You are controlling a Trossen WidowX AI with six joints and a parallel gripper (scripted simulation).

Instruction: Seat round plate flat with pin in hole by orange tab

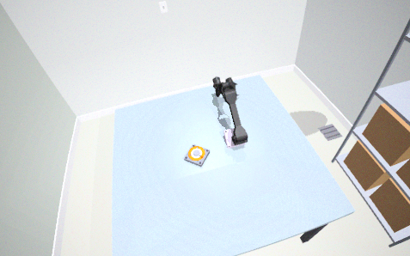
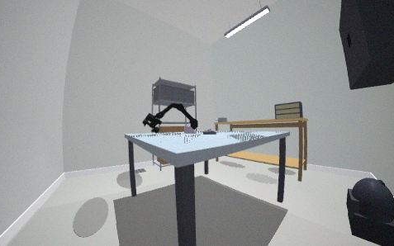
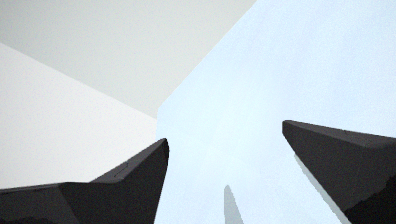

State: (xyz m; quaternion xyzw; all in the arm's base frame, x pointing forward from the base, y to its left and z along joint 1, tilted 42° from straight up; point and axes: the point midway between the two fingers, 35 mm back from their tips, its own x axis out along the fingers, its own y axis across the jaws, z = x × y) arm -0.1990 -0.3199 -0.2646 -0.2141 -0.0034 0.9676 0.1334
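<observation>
My gripper tip is now 51 cm short of the grey square base, 41 cm to the right of it and 4 cm above it.
</observation>
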